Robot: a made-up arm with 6 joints.
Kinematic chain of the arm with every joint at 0, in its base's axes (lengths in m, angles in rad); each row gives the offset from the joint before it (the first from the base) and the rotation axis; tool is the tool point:
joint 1: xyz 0 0 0.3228 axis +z
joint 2: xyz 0 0 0 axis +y
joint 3: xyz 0 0 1.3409 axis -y
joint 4: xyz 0 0 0 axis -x
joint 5: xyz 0.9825 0 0 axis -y
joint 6: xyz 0 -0.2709 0 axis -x
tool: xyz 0 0 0
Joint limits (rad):
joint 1: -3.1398..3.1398
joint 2: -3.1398..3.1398
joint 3: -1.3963..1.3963
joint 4: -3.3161..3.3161
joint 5: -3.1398..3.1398
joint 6: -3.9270..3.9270
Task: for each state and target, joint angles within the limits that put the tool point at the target. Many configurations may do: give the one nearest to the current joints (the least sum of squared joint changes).
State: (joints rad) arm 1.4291 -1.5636 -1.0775 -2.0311 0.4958 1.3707
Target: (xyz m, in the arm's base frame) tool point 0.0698 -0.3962 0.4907
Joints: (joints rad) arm 1.8759 -1.7852 -1.0595 -1.7656 0.4958 1.3707
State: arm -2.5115 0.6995 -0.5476 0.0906 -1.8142 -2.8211
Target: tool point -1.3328 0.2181 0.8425
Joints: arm -3.1037 0.4713 -0.3225 0.1343 -1.8142 -2.8211
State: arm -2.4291 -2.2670 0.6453 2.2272 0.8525 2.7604
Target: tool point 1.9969 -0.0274 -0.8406
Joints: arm -3.0736 -2.2625 0.9737 2.2165 0.8525 2.7604
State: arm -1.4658 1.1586 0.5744 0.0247 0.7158 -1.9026
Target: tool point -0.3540 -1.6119 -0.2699
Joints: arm -1.6229 1.3196 0.1175 -0.0984 0.7158 -1.9026
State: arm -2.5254 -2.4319 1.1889 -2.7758 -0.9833 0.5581
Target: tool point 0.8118 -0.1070 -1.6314
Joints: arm -2.9630 -3.1378 0.7804 -2.7414 -0.9833 0.5581
